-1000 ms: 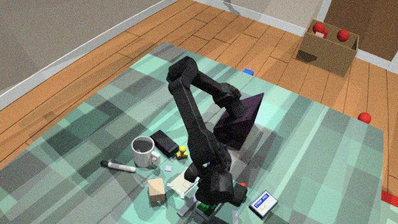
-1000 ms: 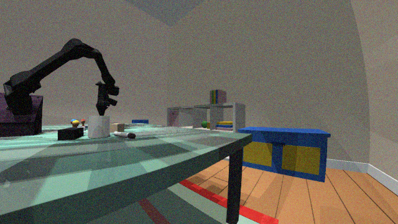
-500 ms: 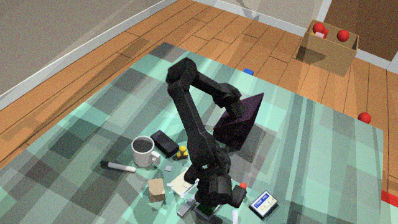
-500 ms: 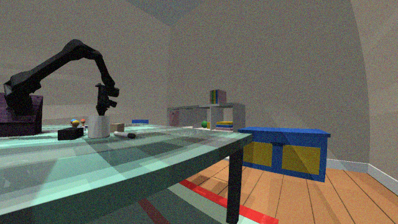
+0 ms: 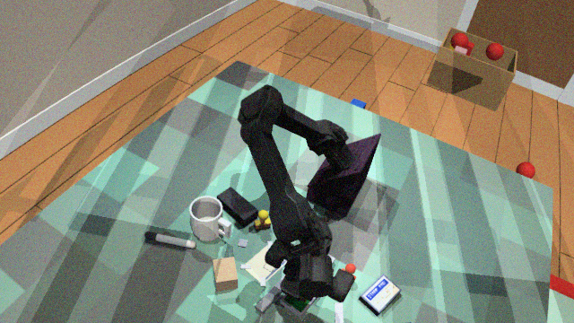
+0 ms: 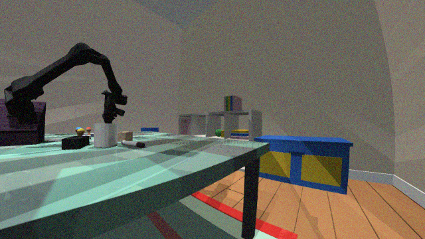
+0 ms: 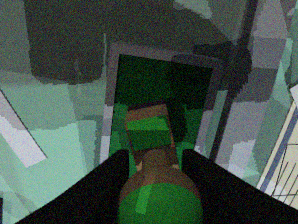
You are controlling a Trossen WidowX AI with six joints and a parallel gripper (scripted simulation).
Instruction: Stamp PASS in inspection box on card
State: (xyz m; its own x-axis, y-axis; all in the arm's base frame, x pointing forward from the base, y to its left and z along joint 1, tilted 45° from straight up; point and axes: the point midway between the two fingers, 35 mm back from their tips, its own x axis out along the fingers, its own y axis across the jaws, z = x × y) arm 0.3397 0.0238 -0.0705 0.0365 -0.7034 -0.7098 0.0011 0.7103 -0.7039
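My gripper tip is now 5 cm above the dark green ink pad. The rest, counted from my gripper tip: red-knobbed stamp (10 cm behind, 7 cm to the left, 3 cm below); beige card (4 cm behind, 12 cm to the right, 5 cm below); grey bar (2 cm ahead, 6 cm to the right, 4 cm below).
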